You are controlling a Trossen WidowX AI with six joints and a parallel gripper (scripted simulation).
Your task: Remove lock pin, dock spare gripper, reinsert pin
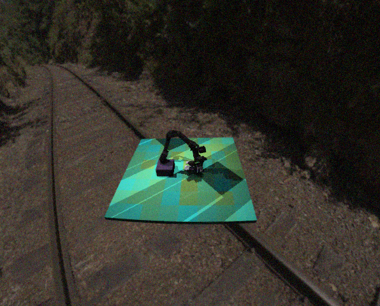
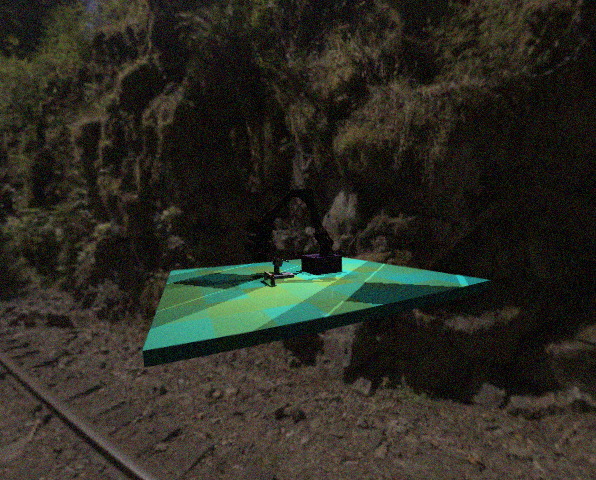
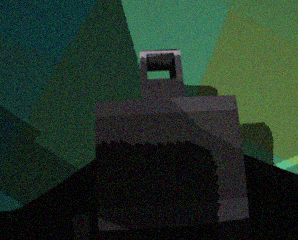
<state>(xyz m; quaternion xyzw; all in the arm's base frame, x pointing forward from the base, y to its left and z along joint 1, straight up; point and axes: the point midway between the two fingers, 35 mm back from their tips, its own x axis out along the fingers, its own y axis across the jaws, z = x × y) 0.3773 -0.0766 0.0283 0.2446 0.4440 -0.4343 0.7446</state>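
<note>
Now: the mount 100 mm to the left of my gripper tip, 100 mm behind it and 40 mm below it. Round my gripper tip: spare gripper 20 mm above.
</note>
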